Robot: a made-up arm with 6 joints. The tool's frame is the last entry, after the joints. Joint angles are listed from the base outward.
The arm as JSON. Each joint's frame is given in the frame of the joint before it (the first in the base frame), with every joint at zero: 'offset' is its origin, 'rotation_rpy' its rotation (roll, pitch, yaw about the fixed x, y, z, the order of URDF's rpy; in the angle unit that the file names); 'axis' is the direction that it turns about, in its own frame. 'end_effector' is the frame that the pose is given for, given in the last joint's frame.
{
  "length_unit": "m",
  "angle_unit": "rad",
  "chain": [
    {
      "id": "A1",
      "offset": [
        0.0,
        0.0,
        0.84
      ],
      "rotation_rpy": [
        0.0,
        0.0,
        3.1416
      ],
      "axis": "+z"
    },
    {
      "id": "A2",
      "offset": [
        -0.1,
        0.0,
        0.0
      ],
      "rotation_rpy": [
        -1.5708,
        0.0,
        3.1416
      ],
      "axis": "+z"
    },
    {
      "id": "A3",
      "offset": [
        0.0,
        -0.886,
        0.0
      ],
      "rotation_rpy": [
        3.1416,
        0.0,
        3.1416
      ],
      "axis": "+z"
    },
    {
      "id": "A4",
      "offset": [
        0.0,
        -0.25,
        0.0
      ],
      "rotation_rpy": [
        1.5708,
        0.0,
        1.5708
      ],
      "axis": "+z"
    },
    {
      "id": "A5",
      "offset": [
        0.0,
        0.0,
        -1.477
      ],
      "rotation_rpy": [
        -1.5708,
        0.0,
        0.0
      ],
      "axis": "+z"
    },
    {
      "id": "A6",
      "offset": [
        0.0,
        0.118,
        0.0
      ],
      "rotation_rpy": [
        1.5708,
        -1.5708,
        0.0
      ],
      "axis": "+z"
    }
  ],
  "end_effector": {
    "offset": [
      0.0,
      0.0,
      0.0
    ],
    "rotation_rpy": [
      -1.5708,
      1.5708,
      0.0
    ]
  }
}
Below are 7 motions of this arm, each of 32 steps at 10 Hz.
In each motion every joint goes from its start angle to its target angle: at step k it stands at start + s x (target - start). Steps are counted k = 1, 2, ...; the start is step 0. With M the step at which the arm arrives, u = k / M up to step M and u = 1 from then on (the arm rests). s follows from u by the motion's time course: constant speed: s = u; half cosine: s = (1 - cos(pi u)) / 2; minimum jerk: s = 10 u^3 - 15 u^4 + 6 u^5.
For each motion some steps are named. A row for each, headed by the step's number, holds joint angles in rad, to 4 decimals.
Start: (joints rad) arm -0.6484 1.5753 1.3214 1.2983 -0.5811 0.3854
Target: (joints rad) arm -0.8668 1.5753 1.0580 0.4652 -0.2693 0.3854
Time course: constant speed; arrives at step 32
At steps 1, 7, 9, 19, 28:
1: -0.6552 1.5753 1.3132 1.2723 -0.5714 0.3854
7: -0.6962 1.5753 1.2638 1.1161 -0.5129 0.3854
9: -0.7098 1.5753 1.2473 1.0640 -0.4934 0.3854
19: -0.7781 1.5753 1.1650 0.8036 -0.3960 0.3854
28: -0.8395 1.5753 1.0909 0.5693 -0.3083 0.3854

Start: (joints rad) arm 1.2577 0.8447 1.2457 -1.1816 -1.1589 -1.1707
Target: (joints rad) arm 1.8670 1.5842 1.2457 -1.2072 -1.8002 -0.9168
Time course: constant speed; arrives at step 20
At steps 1, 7, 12, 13, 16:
1: 1.2882 0.8817 1.2457 -1.1829 -1.1910 -1.1580
7: 1.4710 1.1035 1.2457 -1.1906 -1.3834 -1.0818
12: 1.6233 1.2884 1.2457 -1.1970 -1.5437 -1.0184
13: 1.6537 1.3254 1.2457 -1.1982 -1.5757 -1.0057
16: 1.7451 1.4363 1.2457 -1.2021 -1.6719 -0.9676

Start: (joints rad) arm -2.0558 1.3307 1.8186 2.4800 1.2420 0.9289
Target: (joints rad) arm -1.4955 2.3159 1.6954 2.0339 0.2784 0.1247
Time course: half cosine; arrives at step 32
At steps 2, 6, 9, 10, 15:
2: -2.0504 1.3402 1.8174 2.4757 1.2327 0.9212
6: -2.0086 1.4137 1.8082 2.4424 1.1608 0.8611
9: -1.9534 1.5108 1.7961 2.3985 1.0659 0.7819
10: -1.9313 1.5496 1.7912 2.3809 1.0279 0.7502
15: -1.8031 1.7750 1.7630 2.2788 0.8074 0.5662

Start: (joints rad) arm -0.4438 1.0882 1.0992 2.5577 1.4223 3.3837
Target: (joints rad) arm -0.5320 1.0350 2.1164 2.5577 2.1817 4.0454
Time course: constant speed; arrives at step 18
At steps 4, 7, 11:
4: -0.4634 1.0764 1.3252 2.5577 1.5911 3.5307
7: -0.4781 1.0675 1.4948 2.5577 1.7176 3.6410
11: -0.4977 1.0557 1.7208 2.5577 1.8864 3.7881

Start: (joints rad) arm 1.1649 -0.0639 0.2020 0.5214 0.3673 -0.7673
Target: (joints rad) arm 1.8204 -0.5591 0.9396 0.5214 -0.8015 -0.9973
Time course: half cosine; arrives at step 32
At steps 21, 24, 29, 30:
21: 1.6472 -0.4282 0.7447 0.5214 -0.4926 -0.9365
24: 1.7244 -0.4866 0.8316 0.5214 -0.6303 -0.9636
29: 1.8063 -0.5484 0.9237 0.5214 -0.7763 -0.9923
30: 1.8141 -0.5543 0.9325 0.5214 -0.7903 -0.9951

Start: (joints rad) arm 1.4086 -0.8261 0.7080 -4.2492 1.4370 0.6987
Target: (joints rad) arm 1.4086 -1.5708 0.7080 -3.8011 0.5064 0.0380
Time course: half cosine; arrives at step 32
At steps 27, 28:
27: 1.4086 -1.5268 0.7080 -3.8276 0.5613 0.0770
28: 1.4086 -1.5425 0.7080 -3.8182 0.5418 0.0631

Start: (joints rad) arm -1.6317 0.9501 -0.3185 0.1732 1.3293 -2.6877
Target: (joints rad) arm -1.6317 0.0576 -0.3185 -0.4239 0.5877 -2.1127
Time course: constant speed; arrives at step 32
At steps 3, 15, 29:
3: -1.6317 0.8664 -0.3185 0.1172 1.2598 -2.6338
15: -1.6317 0.5317 -0.3185 -0.1067 0.9817 -2.4182
29: -1.6317 0.1413 -0.3185 -0.3679 0.6572 -2.1666

